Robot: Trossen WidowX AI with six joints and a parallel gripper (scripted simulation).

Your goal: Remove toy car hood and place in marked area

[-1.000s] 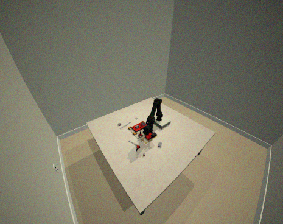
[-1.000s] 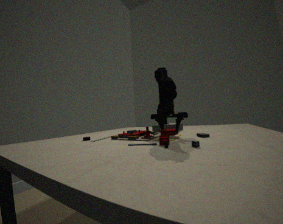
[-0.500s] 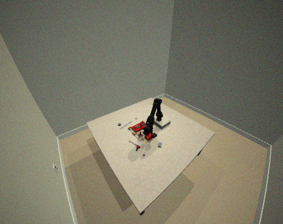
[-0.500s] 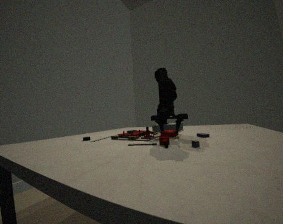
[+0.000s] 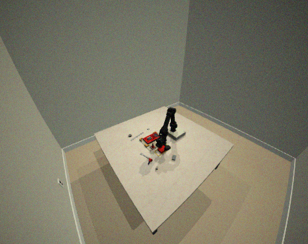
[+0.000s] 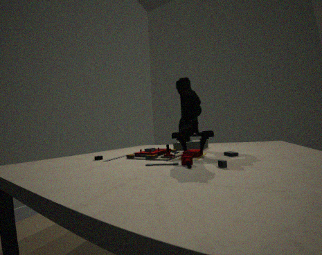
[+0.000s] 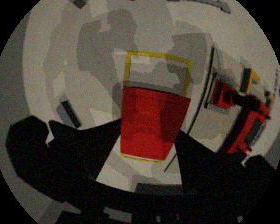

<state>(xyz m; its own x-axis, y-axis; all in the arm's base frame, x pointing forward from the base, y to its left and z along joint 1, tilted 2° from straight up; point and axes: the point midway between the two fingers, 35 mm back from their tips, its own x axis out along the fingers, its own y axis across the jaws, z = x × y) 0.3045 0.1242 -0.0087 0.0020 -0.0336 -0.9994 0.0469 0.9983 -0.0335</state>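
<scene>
Now: the red hood right at my gripper tip.
</scene>
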